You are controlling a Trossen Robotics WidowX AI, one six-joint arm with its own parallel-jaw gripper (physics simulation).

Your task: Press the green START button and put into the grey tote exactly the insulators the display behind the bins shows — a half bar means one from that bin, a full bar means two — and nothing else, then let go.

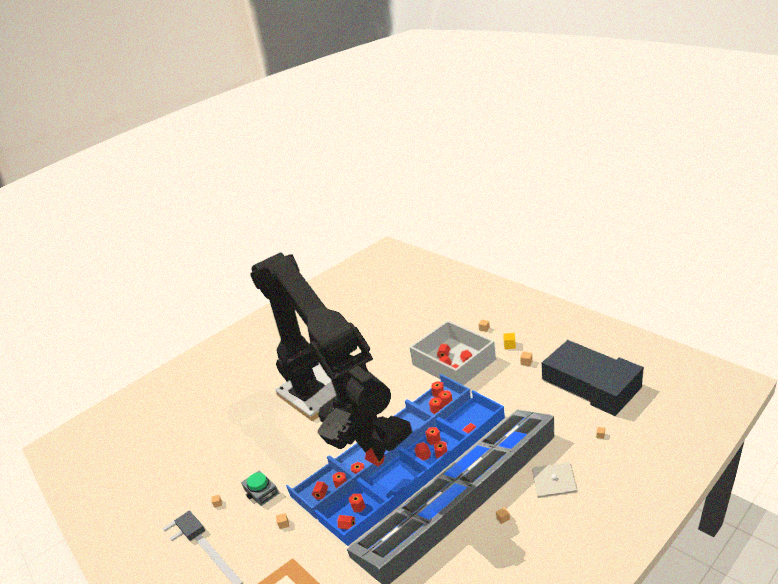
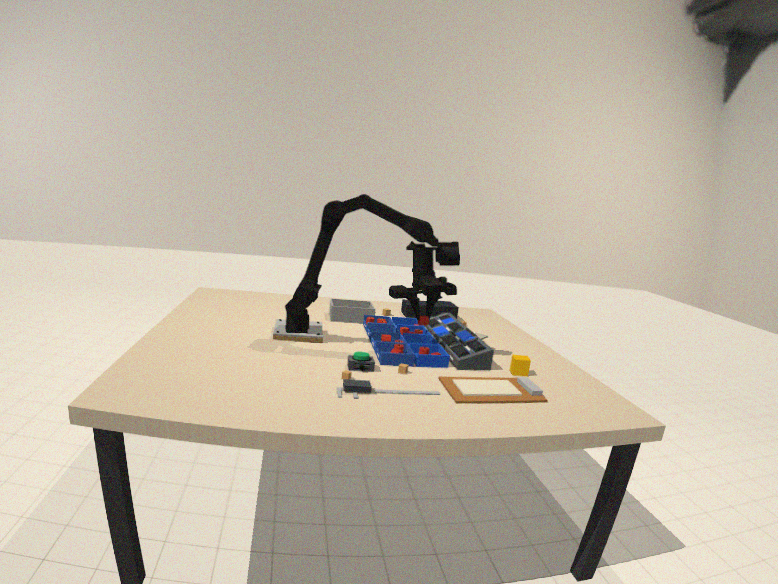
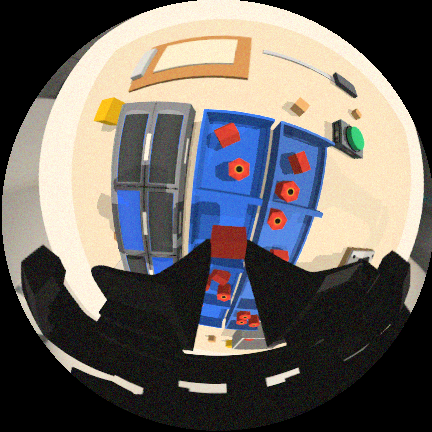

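Pixels of known places: gripper, fingertip midpoint: (image 1: pixel 375 456) (image 2: pixel 423 320) (image 3: pixel 226 244); arm's base at its link origin: (image 1: pixel 306 388) (image 2: pixel 296 329).
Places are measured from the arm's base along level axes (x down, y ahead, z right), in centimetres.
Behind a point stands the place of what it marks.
Note:
My gripper (image 1: pixel 377 453) @(x -7.4, y 35.1, z 10.9 cm) (image 2: pixel 424 317) @(x -7.4, y 35.1, z 10.9 cm) (image 3: pixel 226 244) @(x -7.4, y 35.1, z 10.9 cm) is shut on a red insulator (image 1: pixel 373 458) @(x -8.2, y 35.8, z 11.9 cm) (image 2: pixel 424 321) @(x -7.4, y 35.0, z 12.4 cm) (image 3: pixel 228 246) @(x -8.6, y 35.0, z 11.3 cm) and holds it above the blue bins (image 1: pixel 474 411) (image 2: pixel 431 360) @(x 0.3, y 34.2, z 24.5 cm) (image 3: pixel 257 150) @(x 1.6, y 31.8, z 20.3 cm). Several other red insulators stand or lie in the bins. The grey tote (image 1: pixel 433 364) @(x -1.5, y 21.1, z -21.0 cm) (image 2: pixel 351 311) @(x -1.7, y 20.2, z -21.1 cm) (image 3: pixel 250 342) holds several red insulators. The green START button (image 1: pixel 257 481) @(x -1.8, y 15.8, z 26.6 cm) (image 2: pixel 361 356) @(x -1.5, y 14.4, z 28.2 cm) (image 3: pixel 355 138) @(x -1.7, y 15.9, z 25.7 cm) stands beside the bins. On the display (image 1: pixel 468 501) @(x -1.8, y 52.6, z 6.4 cm) (image 2: pixel 475 362) @(x 0.0, y 46.0, z 26.9 cm) (image 3: pixel 187 120) @(x -0.1, y 41.4, z 23.8 cm), two panels look filled blue and one about half blue.
A dark block (image 1: pixel 590 377) @(x -3.0, y 54.8, z -33.0 cm) stands beyond the tote. A yellow cube (image 1: pixel 509 340) @(x -0.2, y 29.9, z -38.3 cm) and small wooden cubes (image 1: pixel 525 358) @(x 0.2, y 36.7, z -34.9 cm) lie near the tote. A caliper (image 1: pixel 189 525) @(x 0.3, y 11.8, z 42.4 cm) (image 2: pixel 356 386) @(x 0.4, y 10.5, z 44.1 cm) and an orange-edged clipboard (image 2: pixel 447 389) @(x 1.8, y 32.6, z 42.1 cm) (image 3: pixel 242 60) @(x 1.6, y 34.1, z 38.3 cm) lie at the button's end. A flat plate (image 1: pixel 565 480) @(x 1.6, y 63.1, z -9.3 cm) lies beside the display.

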